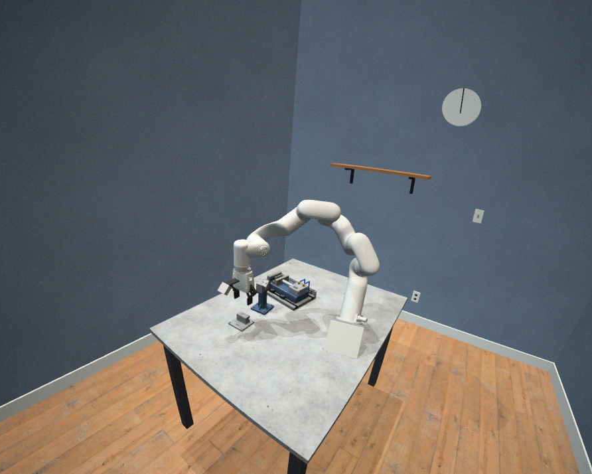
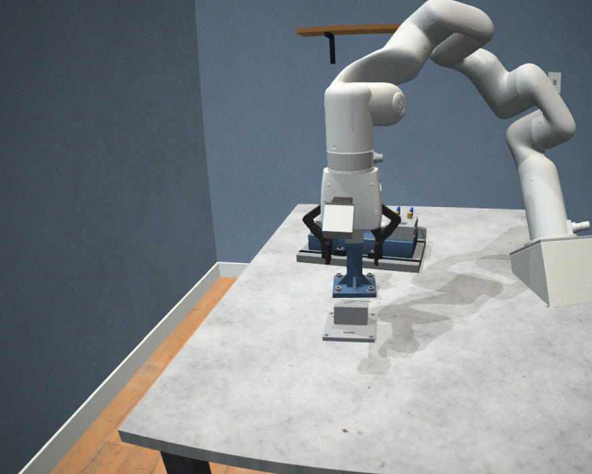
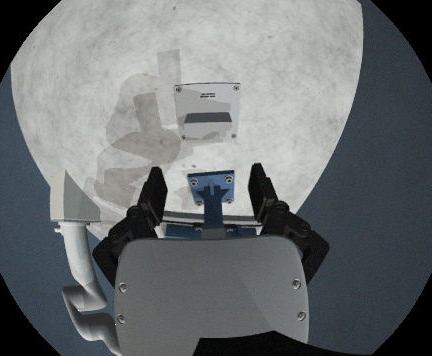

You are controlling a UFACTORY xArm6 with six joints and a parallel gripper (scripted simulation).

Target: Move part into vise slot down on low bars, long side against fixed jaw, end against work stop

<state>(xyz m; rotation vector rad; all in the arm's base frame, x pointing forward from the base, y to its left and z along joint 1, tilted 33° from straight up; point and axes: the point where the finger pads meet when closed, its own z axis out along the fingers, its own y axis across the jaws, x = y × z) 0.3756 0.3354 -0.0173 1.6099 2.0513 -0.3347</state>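
Right now the part is 11 cm below my hand. From my hand the other things lie so: work stop post (28 cm to the right, 13 cm ahead, 8 cm below); then work stop (30 cm to the right, 13 cm ahead, 5 cm below); then infeed plate (13 cm below, 1 cm to the left).
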